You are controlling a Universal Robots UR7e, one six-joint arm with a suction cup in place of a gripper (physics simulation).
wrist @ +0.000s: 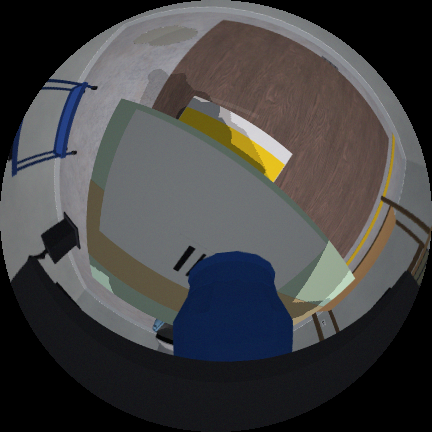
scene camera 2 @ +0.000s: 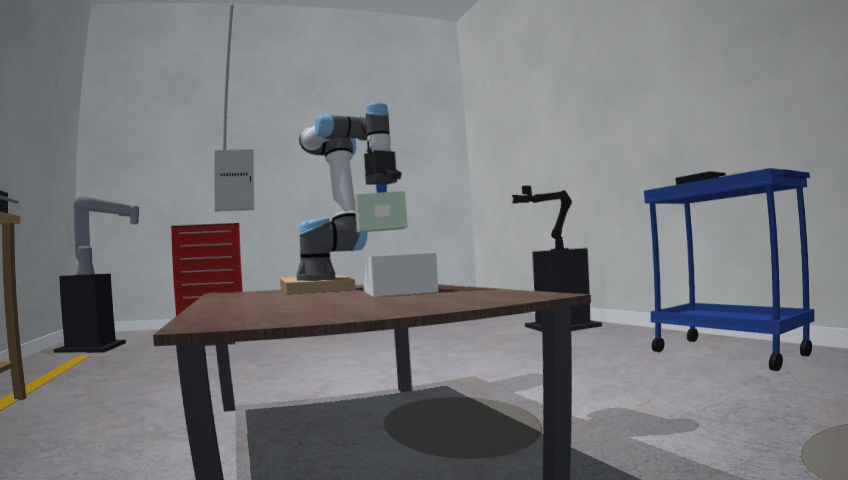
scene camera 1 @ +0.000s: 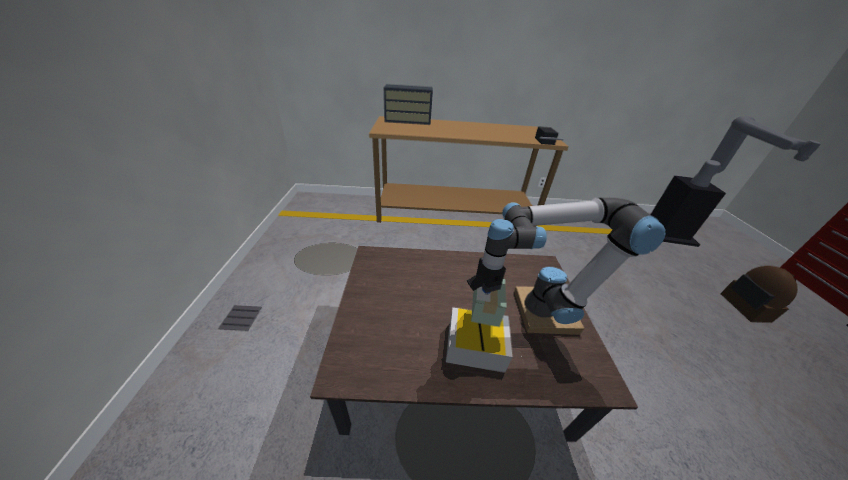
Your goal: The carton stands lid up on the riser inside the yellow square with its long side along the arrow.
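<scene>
My gripper, a blue suction cup, is shut on the pale green carton, by its top face with a large grey label and two black bars. The carton hangs nearly level above the white riser, with a gap below it in scene camera 2, where it sits towards the riser's left. The yellow square shows partly. The black arrow shows its shaft; its head is hidden. In the wrist view the carton's long edge runs roughly along the riser's edge.
The riser stands on the brown table, beside the arm's wooden base. A wooden workbench stands behind the table. A blue cart and a red drawer cabinet stand farther off.
</scene>
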